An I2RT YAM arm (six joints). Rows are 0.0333 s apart.
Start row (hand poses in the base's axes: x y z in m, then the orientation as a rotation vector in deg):
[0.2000, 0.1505, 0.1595, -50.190, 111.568, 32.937]
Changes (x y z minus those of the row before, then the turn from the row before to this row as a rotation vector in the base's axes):
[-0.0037, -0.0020, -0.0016, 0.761, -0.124, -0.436]
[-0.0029, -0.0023, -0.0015, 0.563, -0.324, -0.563]
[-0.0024, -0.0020, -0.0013, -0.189, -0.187, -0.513]
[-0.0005, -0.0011, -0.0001, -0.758, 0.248, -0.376]
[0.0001, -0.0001, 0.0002, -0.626, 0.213, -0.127]
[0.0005, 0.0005, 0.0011, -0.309, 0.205, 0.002]
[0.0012, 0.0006, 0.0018, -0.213, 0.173, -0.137]
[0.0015, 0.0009, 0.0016, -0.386, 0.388, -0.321]
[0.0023, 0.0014, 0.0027, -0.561, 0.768, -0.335]
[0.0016, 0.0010, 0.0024, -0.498, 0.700, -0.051]
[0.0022, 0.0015, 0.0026, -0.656, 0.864, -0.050]
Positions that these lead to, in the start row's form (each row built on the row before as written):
[0.1963, 0.1485, 0.1579, -49.287, 111.264, 33.320]
[0.1934, 0.1462, 0.1564, -48.408, 110.905, 33.336]
[0.1910, 0.1442, 0.1551, -48.034, 110.982, 32.758]
[0.1905, 0.1431, 0.1550, -48.095, 111.653, 31.960]
[0.1906, 0.1430, 0.1552, -48.330, 112.154, 31.411]
[0.1911, 0.1435, 0.1563, -48.499, 112.470, 31.229]
[0.1923, 0.1441, 0.1581, -48.470, 112.762, 31.039]
[0.1938, 0.1450, 0.1597, -48.333, 113.382, 30.689]
[0.1961, 0.1464, 0.1624, -48.243, 114.424, 30.359]
[0.1977, 0.1474, 0.1648, -48.416, 115.286, 30.214]
[0.1999, 0.1489, 0.1674, -48.666, 116.363, 29.999]

